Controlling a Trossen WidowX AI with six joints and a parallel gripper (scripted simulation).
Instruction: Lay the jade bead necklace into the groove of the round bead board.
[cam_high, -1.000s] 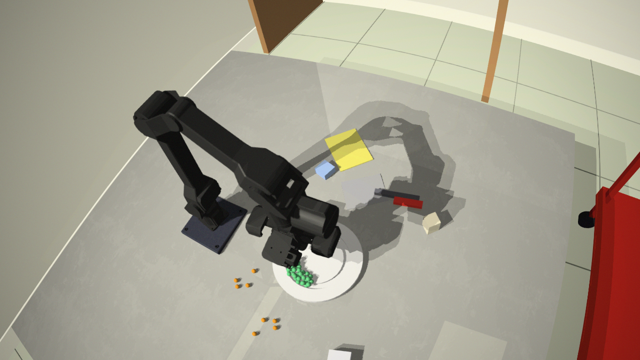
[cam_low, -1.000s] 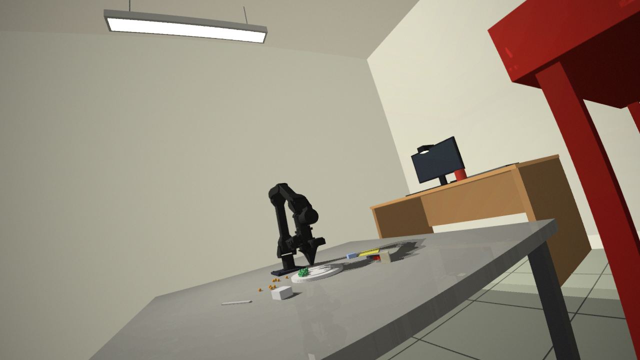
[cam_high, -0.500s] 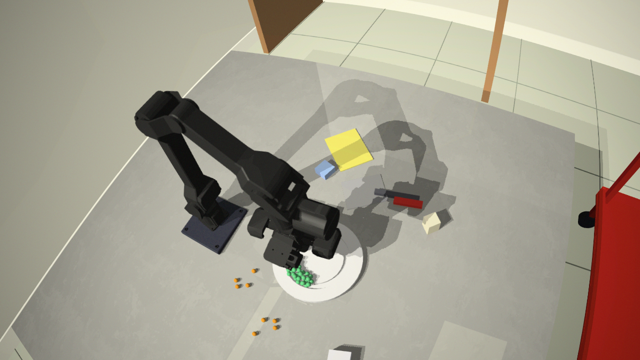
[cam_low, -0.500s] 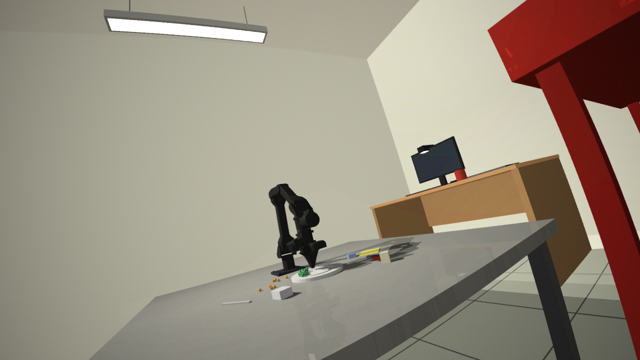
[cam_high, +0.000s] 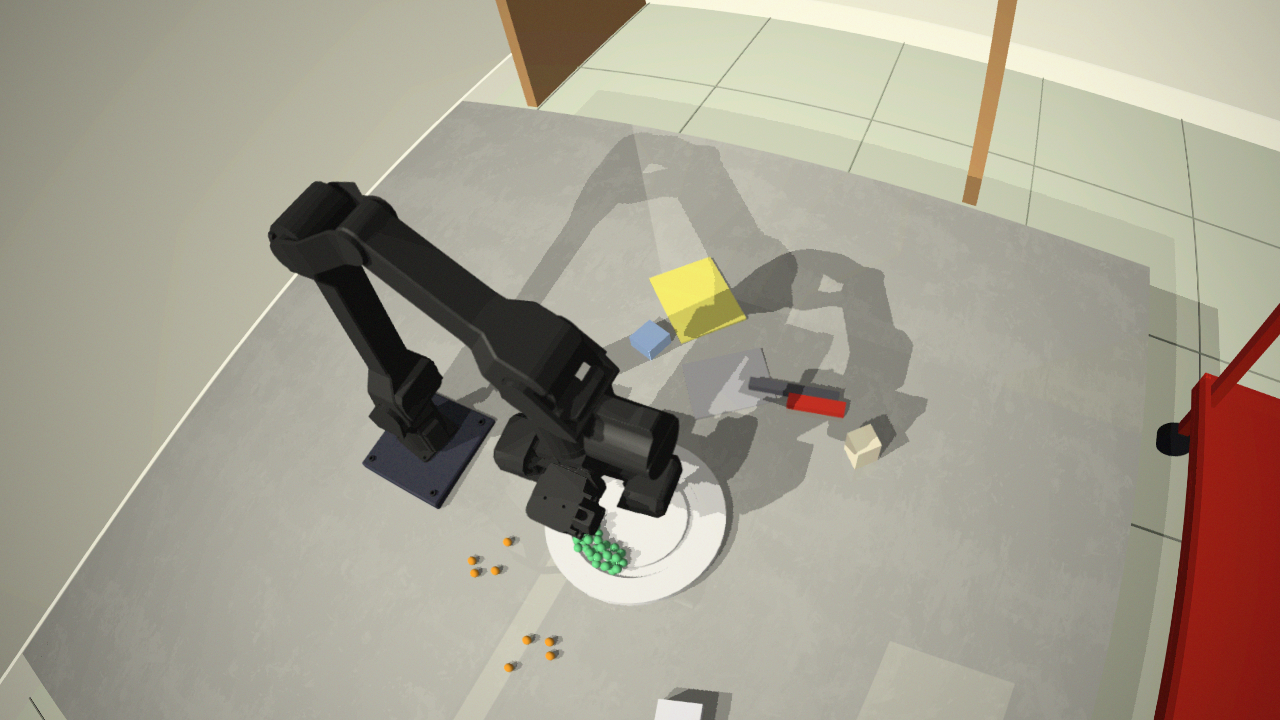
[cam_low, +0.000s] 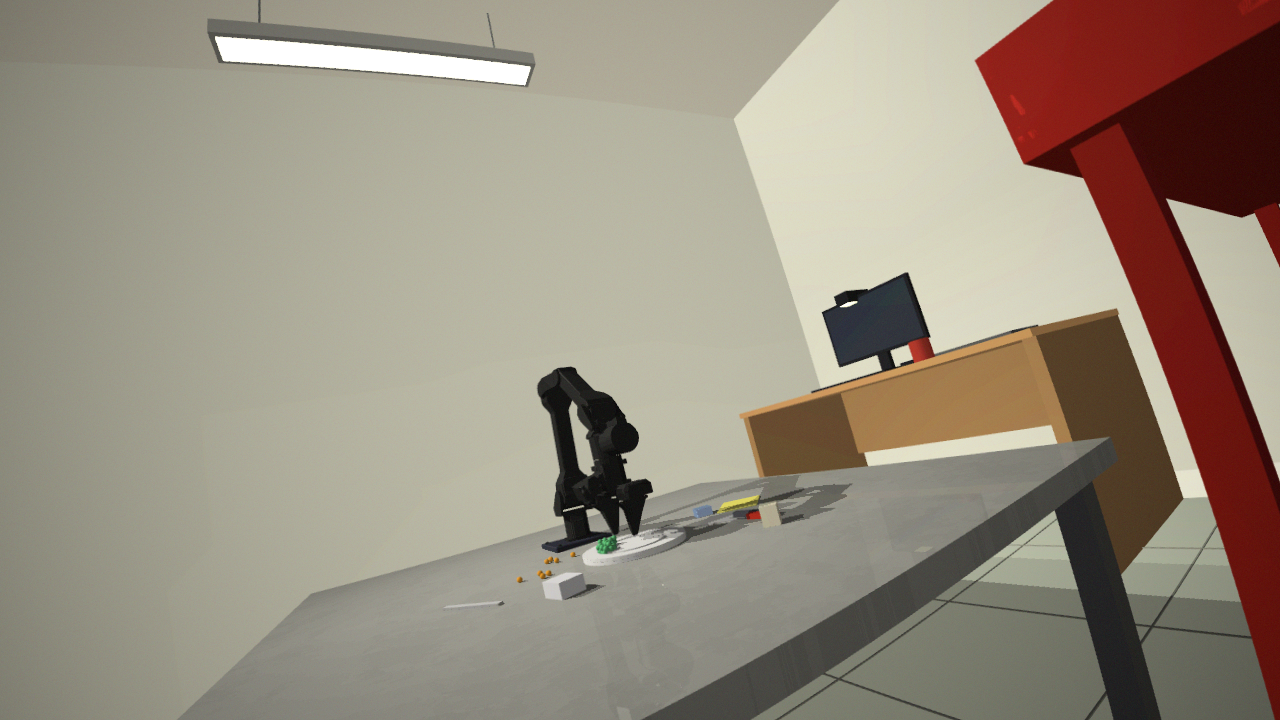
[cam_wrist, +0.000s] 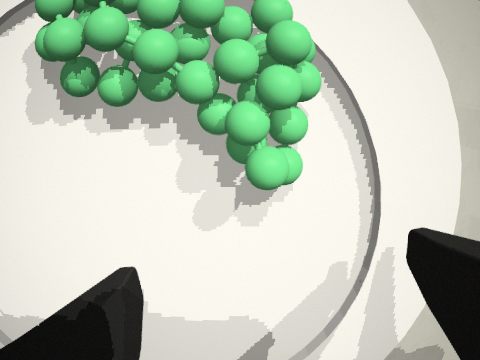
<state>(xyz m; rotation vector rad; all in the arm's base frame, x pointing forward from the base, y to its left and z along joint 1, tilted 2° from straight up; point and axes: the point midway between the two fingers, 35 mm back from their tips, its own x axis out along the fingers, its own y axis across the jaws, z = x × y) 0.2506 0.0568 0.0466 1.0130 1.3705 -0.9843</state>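
Right now the inner disc is 4 cm ahead of my gripper tip and 1 cm below it. The rest, counted from my gripper tip: blue cube: 9 cm behind, 21 cm to the left, 1 cm below; grey sheet: 2 cm ahead, 21 cm to the left, 2 cm below; bead board: 4 cm ahead, 2 cm below.
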